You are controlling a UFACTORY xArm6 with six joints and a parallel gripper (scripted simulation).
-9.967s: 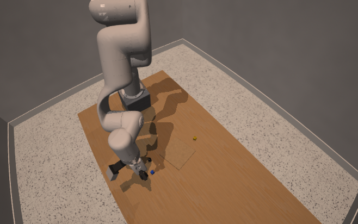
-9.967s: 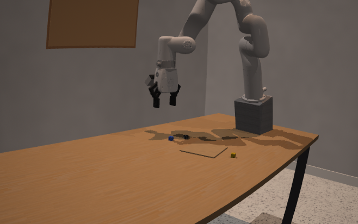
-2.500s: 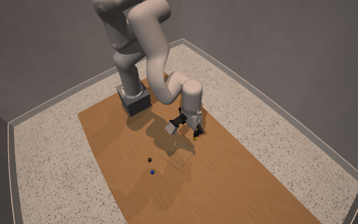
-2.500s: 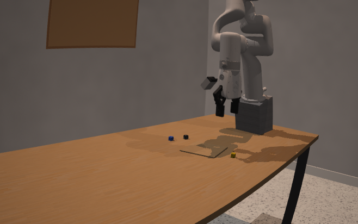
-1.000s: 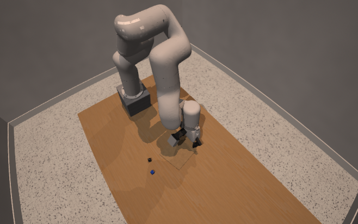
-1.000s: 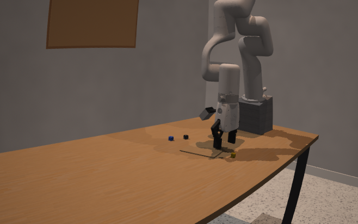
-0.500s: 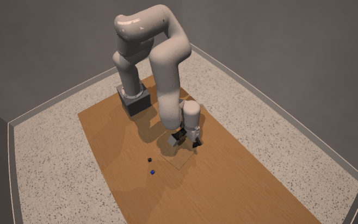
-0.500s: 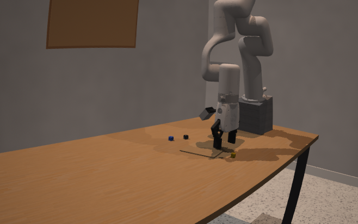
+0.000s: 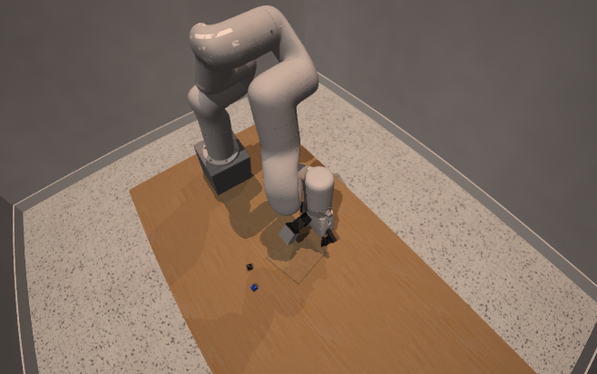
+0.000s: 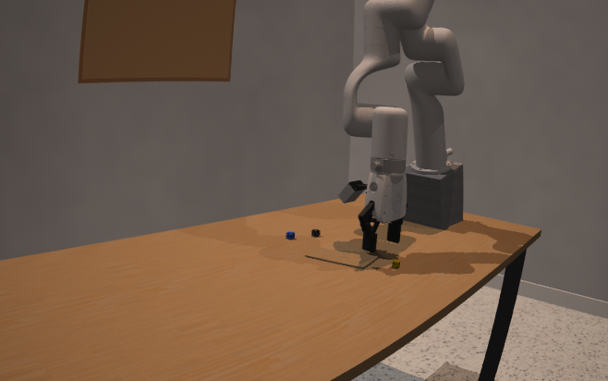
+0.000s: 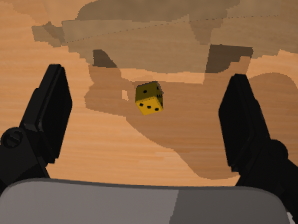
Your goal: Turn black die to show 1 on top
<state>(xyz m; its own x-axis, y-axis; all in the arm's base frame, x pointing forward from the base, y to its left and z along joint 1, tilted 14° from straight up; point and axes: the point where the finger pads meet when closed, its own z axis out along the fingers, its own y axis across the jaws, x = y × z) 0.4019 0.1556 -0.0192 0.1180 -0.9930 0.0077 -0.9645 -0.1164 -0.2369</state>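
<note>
Now: hand 1 cm past the yellow die, 4 cm to the right of it and 4 cm above it. The rest, counted from my hand: tan mat: 2 cm ahead, 9 cm to the right, 5 cm below; then black die: 2 cm behind, 24 cm to the right, 4 cm below; then blue die: 5 cm ahead, 25 cm to the right, 4 cm below.
</note>
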